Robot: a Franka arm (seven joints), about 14 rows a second.
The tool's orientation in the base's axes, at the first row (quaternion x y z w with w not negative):
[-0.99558 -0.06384 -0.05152 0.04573]
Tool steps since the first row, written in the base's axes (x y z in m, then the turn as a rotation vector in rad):
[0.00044 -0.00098 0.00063 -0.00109 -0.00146 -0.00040]
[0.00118 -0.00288 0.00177 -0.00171 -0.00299 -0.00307]
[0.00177 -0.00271 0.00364 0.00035 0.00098 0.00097]
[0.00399 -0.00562 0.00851 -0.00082 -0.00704 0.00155]
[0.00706 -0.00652 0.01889 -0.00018 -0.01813 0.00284]
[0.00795 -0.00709 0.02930 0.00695 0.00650 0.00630]
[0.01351 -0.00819 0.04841 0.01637 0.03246 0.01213]
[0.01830 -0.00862 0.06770 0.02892 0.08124 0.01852]
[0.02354 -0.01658 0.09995 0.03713 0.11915 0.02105]
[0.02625 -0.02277 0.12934 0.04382 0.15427 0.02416]
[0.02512 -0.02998 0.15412 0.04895 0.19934 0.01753]
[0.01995 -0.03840 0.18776 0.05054 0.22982 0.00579]
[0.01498 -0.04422 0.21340 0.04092 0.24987 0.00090]
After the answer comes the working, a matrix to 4 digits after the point.
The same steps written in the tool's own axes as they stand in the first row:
[0.00038 0.00097 -0.00068 -0.00130 0.00133 0.00015]
[0.00100 0.00285 -0.00192 -0.00239 0.00299 0.00258]
[0.00181 0.00260 -0.00370 0.00057 -0.00100 -0.00083]
[0.00417 0.00536 -0.00859 -0.00150 0.00671 -0.00230]
[0.00822 0.00577 -0.01866 -0.00209 0.01764 -0.00460]
[0.01015 0.00558 -0.02895 0.00834 -0.00604 -0.00493]
[0.01757 0.00578 -0.04744 0.02144 -0.03093 -0.00726]
[0.02434 0.00521 -0.06613 0.04048 -0.07799 -0.00761]
[0.03203 0.01104 -0.09834 0.05350 -0.11456 -0.00562]
[0.03713 0.01502 -0.12780 0.06473 -0.14863 -0.00463]
[0.03782 0.01990 -0.15315 0.07459 -0.19191 0.00683]
[0.03534 0.02469 -0.18780 0.07862 -0.22081 0.02159]
[0.03250 0.02762 -0.21424 0.07105 -0.24147 0.02746]

The tool's axes in the first row as the columns of a matrix, in the base's axes (rounded; the answer above uses it unrounded):
[0.9865 0.1318 0.0967]
[0.1224 -0.9877 0.0976]
[0.1084 -0.0845 -0.9905]

